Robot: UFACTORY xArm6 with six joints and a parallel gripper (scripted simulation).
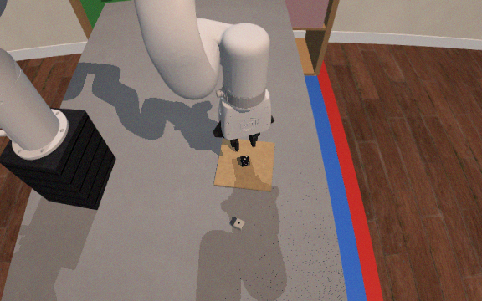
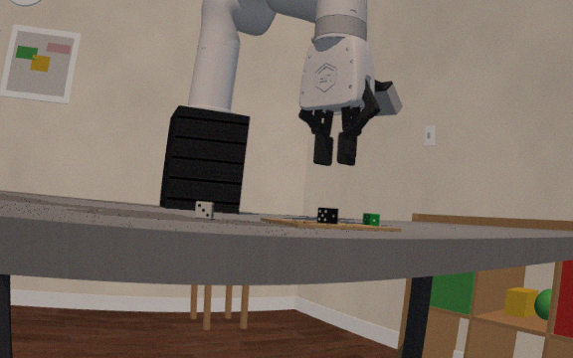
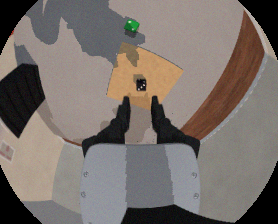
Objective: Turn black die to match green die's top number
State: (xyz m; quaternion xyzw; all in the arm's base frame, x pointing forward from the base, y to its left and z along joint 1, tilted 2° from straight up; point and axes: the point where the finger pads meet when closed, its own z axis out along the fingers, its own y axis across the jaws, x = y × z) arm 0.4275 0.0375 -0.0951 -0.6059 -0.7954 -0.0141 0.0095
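My gripper is now 1 cm to the left of the black die and 9 cm above it. From my hand the other things lie so: tan mat (1 cm to the right, 10 cm below); green die (4 cm behind, 11 cm to the left, 9 cm below); white die (2 cm behind, 17 cm to the right, 9 cm below).
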